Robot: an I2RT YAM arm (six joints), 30 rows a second.
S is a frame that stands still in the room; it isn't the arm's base.
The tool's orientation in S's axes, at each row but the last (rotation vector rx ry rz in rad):
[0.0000 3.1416 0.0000]
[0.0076 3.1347 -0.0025]
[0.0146 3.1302 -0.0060]
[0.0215 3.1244 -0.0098]
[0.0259 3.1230 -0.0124]
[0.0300 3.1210 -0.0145]
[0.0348 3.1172 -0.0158]
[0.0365 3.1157 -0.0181]
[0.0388 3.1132 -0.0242]
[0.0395 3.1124 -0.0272]
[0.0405 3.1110 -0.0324]
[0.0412 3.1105 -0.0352]
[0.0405 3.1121 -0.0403]
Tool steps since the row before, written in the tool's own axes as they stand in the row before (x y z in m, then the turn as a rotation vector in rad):
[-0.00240 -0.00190 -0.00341 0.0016 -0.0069 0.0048]
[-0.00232 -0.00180 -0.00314 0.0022 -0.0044 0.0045]
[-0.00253 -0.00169 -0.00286 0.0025 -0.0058 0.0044]
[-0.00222 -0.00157 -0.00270 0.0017 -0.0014 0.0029]
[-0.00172 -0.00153 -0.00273 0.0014 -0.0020 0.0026]
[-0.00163 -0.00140 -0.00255 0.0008 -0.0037 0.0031]
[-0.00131 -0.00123 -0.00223 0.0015 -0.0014 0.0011]
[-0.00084 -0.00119 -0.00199 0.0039 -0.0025 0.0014]
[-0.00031 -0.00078 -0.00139 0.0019 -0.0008 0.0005]
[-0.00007 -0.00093 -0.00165 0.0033 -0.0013 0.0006]
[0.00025 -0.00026 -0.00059 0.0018 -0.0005 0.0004]
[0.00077 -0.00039 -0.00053 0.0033 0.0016 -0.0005]
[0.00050 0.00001 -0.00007 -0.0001 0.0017 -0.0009]
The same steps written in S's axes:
[0.00240 -0.00190 0.00341 -0.0016 -0.0069 -0.0048]
[0.00229 -0.00181 0.00316 -0.0022 -0.0044 -0.0045]
[0.00248 -0.00170 0.00289 -0.0025 -0.0058 -0.0044]
[0.00215 -0.00158 0.00275 -0.0017 -0.0014 -0.0029]
[0.00164 -0.00154 0.00277 -0.0014 -0.0020 -0.0026]
[0.00155 -0.00141 0.00260 -0.0008 -0.0037 -0.0031]
[0.00123 -0.00124 0.00227 -0.0015 -0.0014 -0.0011]
[0.00076 -0.00119 0.00202 -0.0039 -0.0024 -0.0015]
[0.00025 -0.00077 0.00141 -0.0019 -0.0008 -0.0005]
[0.00000 -0.00090 0.00167 -0.0033 -0.0012 -0.0007]
[-0.00027 -0.00024 0.00059 -0.0018 -0.0005 -0.0004]
[-0.00080 -0.00036 0.00051 -0.0033 0.0017 0.0004]
[-0.00050 0.00002 0.00006 0.0001 0.0017 0.0009]

